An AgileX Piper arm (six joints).
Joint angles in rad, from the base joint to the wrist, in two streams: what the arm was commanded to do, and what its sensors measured. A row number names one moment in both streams.
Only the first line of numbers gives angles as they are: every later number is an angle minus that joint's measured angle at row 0.
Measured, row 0:
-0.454 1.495 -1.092 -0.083 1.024 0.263
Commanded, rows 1 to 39:
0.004 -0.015 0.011 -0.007 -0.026 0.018
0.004 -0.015 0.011 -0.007 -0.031 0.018
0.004 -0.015 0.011 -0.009 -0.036 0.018
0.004 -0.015 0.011 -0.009 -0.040 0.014
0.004 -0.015 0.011 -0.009 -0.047 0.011
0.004 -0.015 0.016 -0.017 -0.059 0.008
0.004 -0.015 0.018 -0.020 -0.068 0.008
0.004 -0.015 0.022 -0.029 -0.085 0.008
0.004 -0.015 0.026 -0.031 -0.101 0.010
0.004 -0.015 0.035 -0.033 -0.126 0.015
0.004 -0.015 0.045 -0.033 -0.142 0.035
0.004 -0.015 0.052 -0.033 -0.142 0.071
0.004 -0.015 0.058 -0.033 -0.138 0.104
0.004 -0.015 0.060 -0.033 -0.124 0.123
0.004 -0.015 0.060 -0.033 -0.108 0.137
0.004 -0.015 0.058 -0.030 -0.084 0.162
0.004 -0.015 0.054 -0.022 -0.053 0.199
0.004 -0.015 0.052 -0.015 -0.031 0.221
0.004 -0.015 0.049 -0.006 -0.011 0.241
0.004 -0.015 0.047 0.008 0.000 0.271
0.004 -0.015 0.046 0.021 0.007 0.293
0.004 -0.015 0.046 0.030 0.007 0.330
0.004 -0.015 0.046 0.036 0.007 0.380
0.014 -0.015 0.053 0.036 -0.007 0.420
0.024 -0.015 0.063 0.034 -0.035 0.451
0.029 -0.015 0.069 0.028 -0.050 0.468
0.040 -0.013 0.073 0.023 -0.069 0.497
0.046 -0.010 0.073 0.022 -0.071 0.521
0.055 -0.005 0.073 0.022 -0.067 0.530
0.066 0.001 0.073 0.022 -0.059 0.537
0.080 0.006 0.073 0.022 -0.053 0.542
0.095 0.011 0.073 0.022 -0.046 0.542
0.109 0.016 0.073 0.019 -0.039 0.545
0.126 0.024 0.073 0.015 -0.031 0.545
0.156 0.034 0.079 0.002 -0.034 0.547
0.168 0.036 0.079 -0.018 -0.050 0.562
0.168 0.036 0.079 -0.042 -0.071 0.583
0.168 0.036 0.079 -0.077 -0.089 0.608
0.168 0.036 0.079 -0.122 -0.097 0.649
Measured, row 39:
0.165 0.035 0.076 -0.011 -0.051 0.570
